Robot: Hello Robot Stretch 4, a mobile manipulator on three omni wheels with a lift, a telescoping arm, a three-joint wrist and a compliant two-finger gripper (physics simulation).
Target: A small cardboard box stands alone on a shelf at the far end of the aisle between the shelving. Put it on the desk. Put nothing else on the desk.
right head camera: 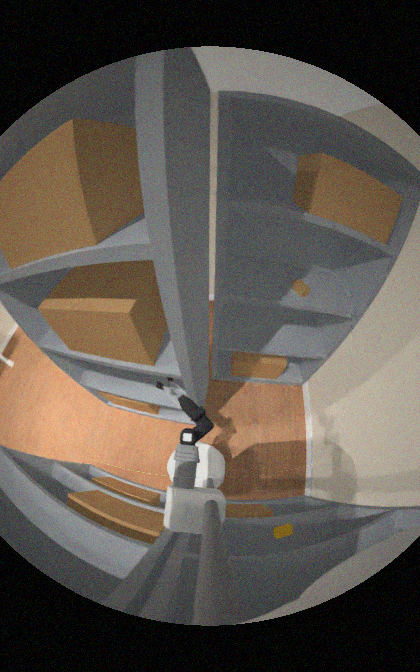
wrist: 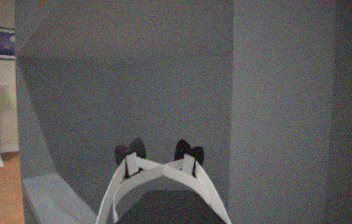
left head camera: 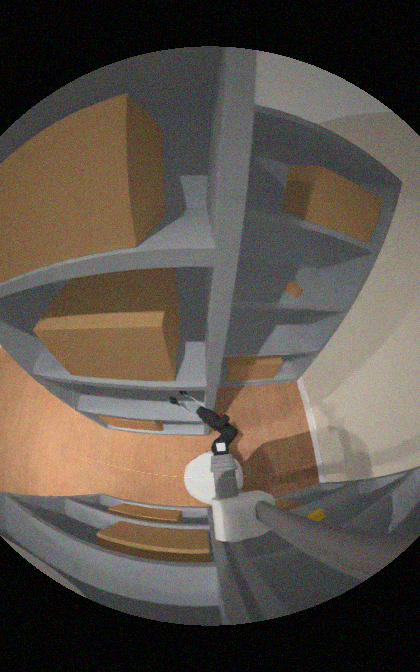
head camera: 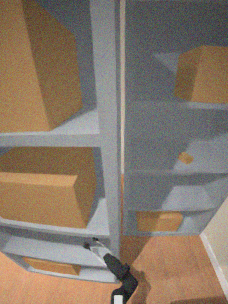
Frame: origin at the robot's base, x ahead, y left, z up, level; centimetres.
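Seen in the pictures: gripper, fingertip midpoint: [wrist: 159, 151] [head camera: 88, 239].
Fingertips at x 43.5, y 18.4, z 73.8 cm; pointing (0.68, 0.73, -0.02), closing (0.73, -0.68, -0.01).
Note:
Offsets run from my fingertips to a thing's top centre. Level surfaces: height alone.
The small cardboard box @(dy -70.5, dx +47.6, dz +27.6 cm) [head camera: 186, 158] [left head camera: 294, 289] [right head camera: 301, 288] stands alone on a middle shelf @(dz +22.6 cm) [head camera: 207, 148] [left head camera: 327, 277] of the right-hand grey unit. It does not show in the wrist view. My gripper [head camera: 91, 242] [left head camera: 178, 396] [right head camera: 165, 382] [wrist: 159, 151] is open, its fingertips apart with nothing between them. It is at the left unit, to the left of the upright between the two units, well away from the small box. A white foot [right head camera: 7, 361], perhaps the desk's, shows at the far left of the right head view; the desk top does not show.
A grey upright [head camera: 107, 100] [wrist: 280, 110] stands beside the gripper. Large boxes [head camera: 40, 200] [left head camera: 110, 345] fill left-hand shelves. A big box @(dy -81.6, dx +52.0, dz +95.3 cm) [head camera: 205, 75] sits above the small one, another @(dy -61.8, dx +52.7, dz -41.9 cm) [head camera: 159, 220] below. A yellow block [left head camera: 316, 514] [right head camera: 283, 530] lies on the opposite shelving. A wall [left head camera: 390, 350] closes the right.

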